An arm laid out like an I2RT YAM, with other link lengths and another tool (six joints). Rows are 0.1 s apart.
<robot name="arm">
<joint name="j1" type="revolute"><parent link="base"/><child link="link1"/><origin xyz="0 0 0.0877"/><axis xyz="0 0 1"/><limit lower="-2.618" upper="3.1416"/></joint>
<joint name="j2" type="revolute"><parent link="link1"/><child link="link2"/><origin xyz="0.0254 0.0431 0.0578"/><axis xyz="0 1 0"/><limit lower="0" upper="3.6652"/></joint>
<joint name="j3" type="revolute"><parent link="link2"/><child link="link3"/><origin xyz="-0.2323 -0.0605 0"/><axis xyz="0 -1 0"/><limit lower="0" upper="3.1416"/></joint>
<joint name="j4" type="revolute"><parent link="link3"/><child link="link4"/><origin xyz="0.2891 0.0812 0.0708"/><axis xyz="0 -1 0"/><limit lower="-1.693" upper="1.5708"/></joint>
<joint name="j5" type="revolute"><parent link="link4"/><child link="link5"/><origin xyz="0.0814 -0.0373 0.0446"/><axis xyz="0 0 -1"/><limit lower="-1.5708" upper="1.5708"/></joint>
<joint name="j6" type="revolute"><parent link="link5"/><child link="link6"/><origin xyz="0.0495 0 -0.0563"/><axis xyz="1 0 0"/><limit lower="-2.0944" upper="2.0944"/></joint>
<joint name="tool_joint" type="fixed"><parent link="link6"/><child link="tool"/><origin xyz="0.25 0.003 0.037" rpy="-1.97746 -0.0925 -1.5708"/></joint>
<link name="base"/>
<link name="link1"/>
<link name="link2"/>
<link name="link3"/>
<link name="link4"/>
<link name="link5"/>
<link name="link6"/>
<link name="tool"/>
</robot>
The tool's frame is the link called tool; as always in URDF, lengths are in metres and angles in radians.
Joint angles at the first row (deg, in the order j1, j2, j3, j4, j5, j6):
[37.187, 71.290, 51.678, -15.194, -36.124, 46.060]
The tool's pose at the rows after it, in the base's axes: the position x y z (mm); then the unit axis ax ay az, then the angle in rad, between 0 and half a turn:
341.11 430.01 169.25 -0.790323 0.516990 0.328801 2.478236
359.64 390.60 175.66 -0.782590 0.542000 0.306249 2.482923
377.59 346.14 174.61 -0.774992 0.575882 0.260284 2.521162
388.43 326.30 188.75 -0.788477 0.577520 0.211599 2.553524
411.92 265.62 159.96 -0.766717 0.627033 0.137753 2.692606
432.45 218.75 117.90 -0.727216 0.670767 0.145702 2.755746
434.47 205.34 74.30 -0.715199 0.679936 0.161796 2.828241
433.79 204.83 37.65 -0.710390 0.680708 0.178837 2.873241
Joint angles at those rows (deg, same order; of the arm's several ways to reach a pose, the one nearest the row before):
[31.655, 67.947, 52.908, -21.255, -36.820, 44.306]
[26.291, 65.221, 54.223, -27.997, -37.358, 40.628]
[22.160, 63.546, 57.117, -36.432, -34.030, 35.882]
[21.093, 64.597, 62.828, -42.785, -30.524, 30.525]
[19.176, 67.491, 67.318, -50.525, -19.904, 26.300]
[13.126, 71.357, 66.099, -50.630, -19.681, 25.664]
[11.430, 76.452, 65.307, -49.926, -19.600, 24.349]
[11.077, 80.938, 64.076, -47.641, -20.041, 23.821]

